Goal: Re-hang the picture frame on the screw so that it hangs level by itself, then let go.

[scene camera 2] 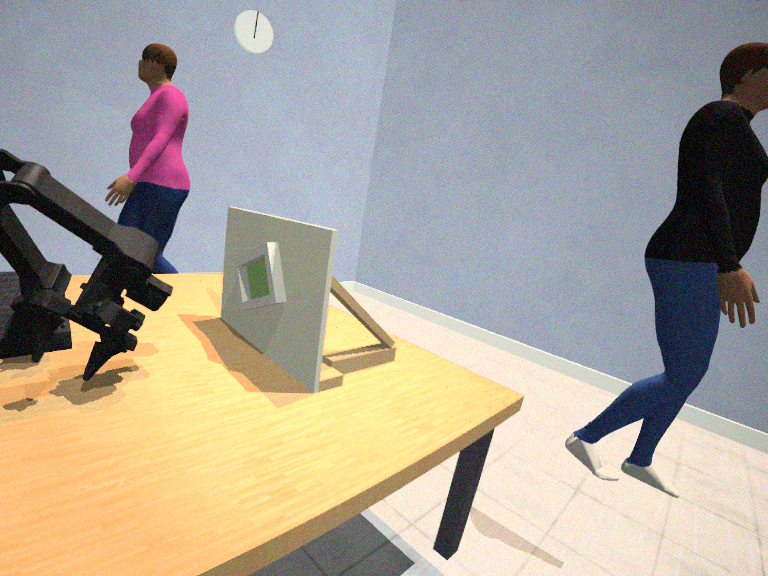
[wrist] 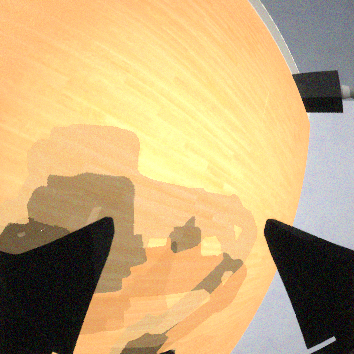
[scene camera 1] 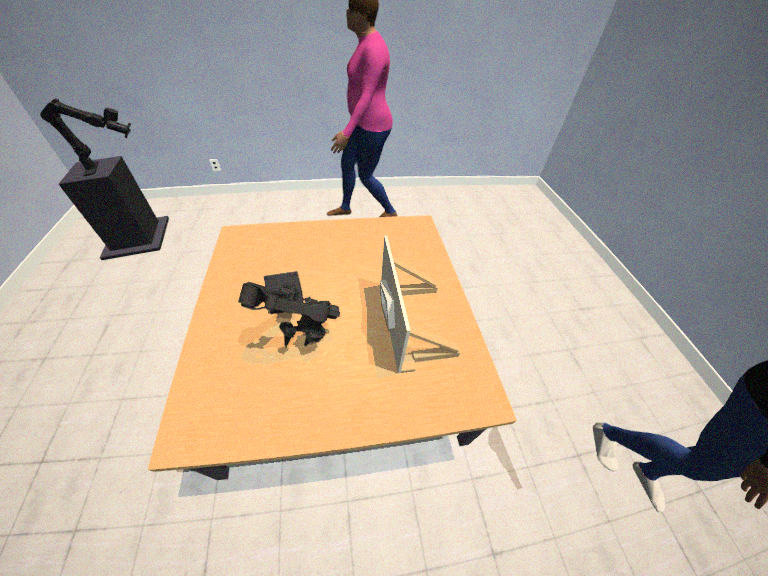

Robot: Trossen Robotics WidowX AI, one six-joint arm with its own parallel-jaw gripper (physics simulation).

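Seen in the pictures: gripper, fingertip midpoint: [scene camera 2: 61, 371] [wrist: 191, 227] [scene camera 1: 295, 345]; arm's base at its link origin: [scene camera 1: 288, 294].
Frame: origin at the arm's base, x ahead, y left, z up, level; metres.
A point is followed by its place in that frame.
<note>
The picture frame [scene camera 1: 390, 308] {x 0.370, y -0.308, z 0.156 m} [scene camera 2: 278, 272] {x 0.374, y -0.320, z 0.130 m}, pale with a green picture, is against the front face of the upright grey board [scene camera 1: 387, 263] {x 0.426, y -0.099, z 0.179 m} [scene camera 2: 303, 285] {x 0.378, y -0.395, z 0.121 m}. In the scene camera 2 view it sits tilted, its left side lower than its right against the board's edges. The screw does not show. My gripper [scene camera 1: 296, 345] {x -0.004, y -0.260, z -0.022 m} [scene camera 2: 62, 368] {x -0.004, y -0.260, z -0.022 m} [wrist: 191, 227] {x -0.004, y -0.260, z -0.022 m} is open and empty, pointing down low over the table, to the left of the board and well apart from the frame. The frame does not show in the wrist view.
The board stands on the wooden table [scene camera 1: 279, 415] {x -0.103, y -0.500, z -0.078 m} [scene camera 2: 155, 471] {x 0.050, y -0.495, z -0.078 m}, with triangular braces [scene camera 1: 428, 286] {x 0.656, y -0.093, z -0.040 m} [scene camera 2: 366, 316] {x 0.524, y -0.448, z 0.052 m} behind it. A second arm [scene camera 1: 80, 114] stands on a dark pedestal [scene camera 1: 114, 204] by the wall. Two people, one in pink [scene camera 1: 370, 80] [scene camera 2: 160, 136] and one in black [scene camera 2: 707, 186], are beyond the table.
</note>
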